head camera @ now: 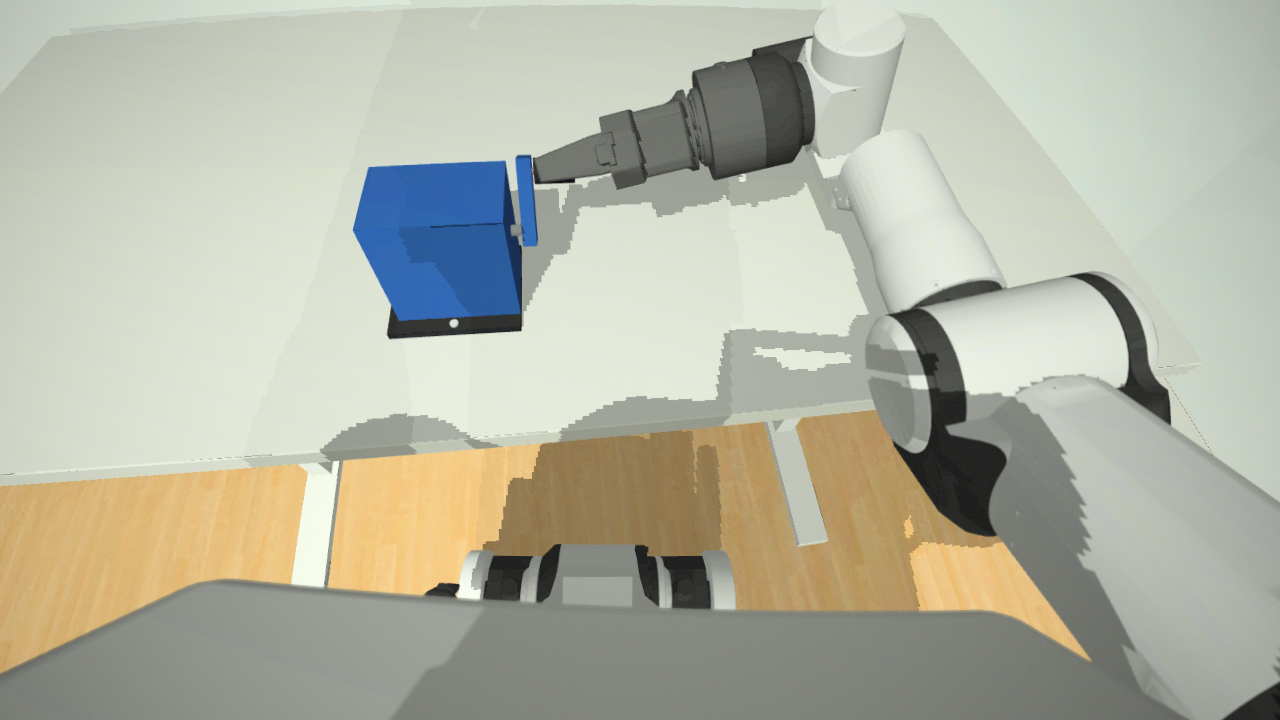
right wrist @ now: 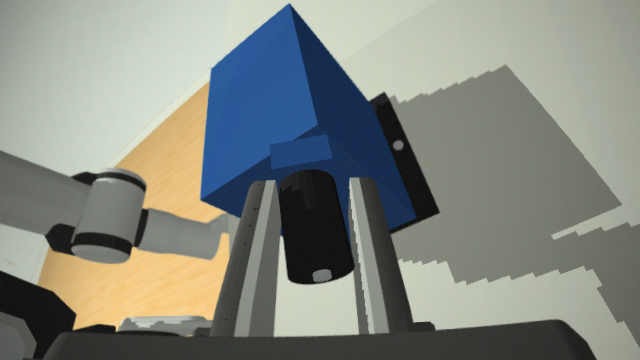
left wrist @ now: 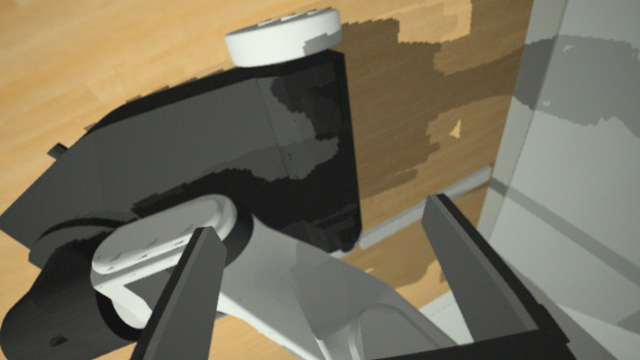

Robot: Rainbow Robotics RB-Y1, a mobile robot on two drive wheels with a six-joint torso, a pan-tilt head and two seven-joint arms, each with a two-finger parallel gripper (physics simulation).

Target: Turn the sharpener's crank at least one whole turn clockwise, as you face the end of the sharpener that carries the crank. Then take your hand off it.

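Frame: origin at the robot's base, x left, y ahead, z down, level; centimetres.
Seen in the pictures: left gripper, fingertip midpoint: (left wrist: 321, 224); right gripper, fingertip midpoint: (head camera: 541, 168) (right wrist: 313, 197).
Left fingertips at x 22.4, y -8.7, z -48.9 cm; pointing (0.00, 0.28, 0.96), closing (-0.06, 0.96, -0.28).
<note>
Pixels of each thing's top centre, then the offset from my left fingertips to it. "*": a spot on its surface instead. Level surfaces: height alone.
- blue sharpener, surface spot: (right wrist: 260, 95) (head camera: 450, 185) * dx -9.8, dy +27.7, dz -58.9 cm
- black crank handle, surface spot: (right wrist: 316, 230) * dx -18.7, dy +30.9, dz -59.6 cm
- wooden floor, surface height: dz +48.9 cm
The blue sharpener (head camera: 429, 197) (right wrist: 260, 95) stands upright on its black base (head camera: 487, 325) (right wrist: 417, 180). Its blue crank arm (head camera: 526, 201) (right wrist: 301, 151) is on the right end in the head view and reaches from the grey shaft toward the top of the picture. The black crank handle (right wrist: 316, 230) sticks out between the fingers of my right gripper (head camera: 535, 170) (right wrist: 313, 197). These fingers are partly open, one on each side of the handle, not clamped on it. Whether either touches it is unclear. My left gripper (left wrist: 321, 224) is wide open and empty, away from the sharpener.
The sharpener stands on a pale table (head camera: 223, 268) (left wrist: 590, 200). The table's front edge runs between the sharpener and my body. My right arm (head camera: 921, 223) reaches over the right part of the table. The wooden floor (head camera: 411, 510) (left wrist: 150, 45) shows in front of the table.
</note>
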